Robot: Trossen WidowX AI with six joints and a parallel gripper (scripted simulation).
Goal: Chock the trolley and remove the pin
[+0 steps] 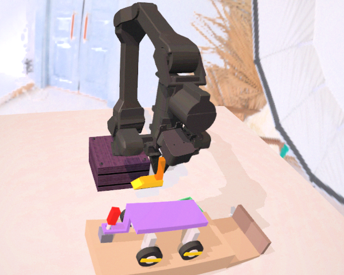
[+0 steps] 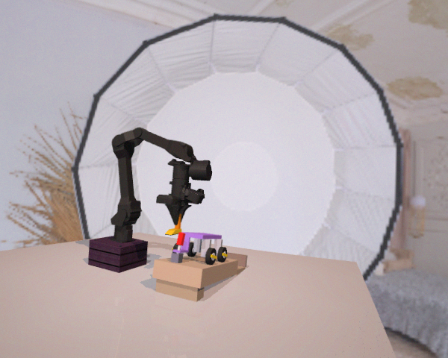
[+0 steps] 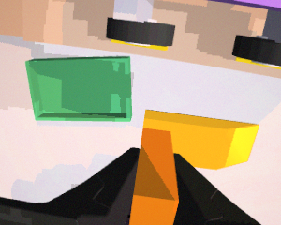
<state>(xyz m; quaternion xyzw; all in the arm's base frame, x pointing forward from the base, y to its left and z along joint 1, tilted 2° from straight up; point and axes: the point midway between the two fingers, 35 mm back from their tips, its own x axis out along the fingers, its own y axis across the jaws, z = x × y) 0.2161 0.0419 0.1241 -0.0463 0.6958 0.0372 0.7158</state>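
My gripper tip is 100 mm short of the red-headed stop pin, 120 mm to the left of it and 40 mm above it. Also, from my gripper tip: tan ramp: 110 mm ahead, 10 mm to the right, 120 mm below; yellow chock: 20 mm to the right, 10 mm below; purple trolley: 110 mm ahead, 10 mm to the right, 60 mm below.
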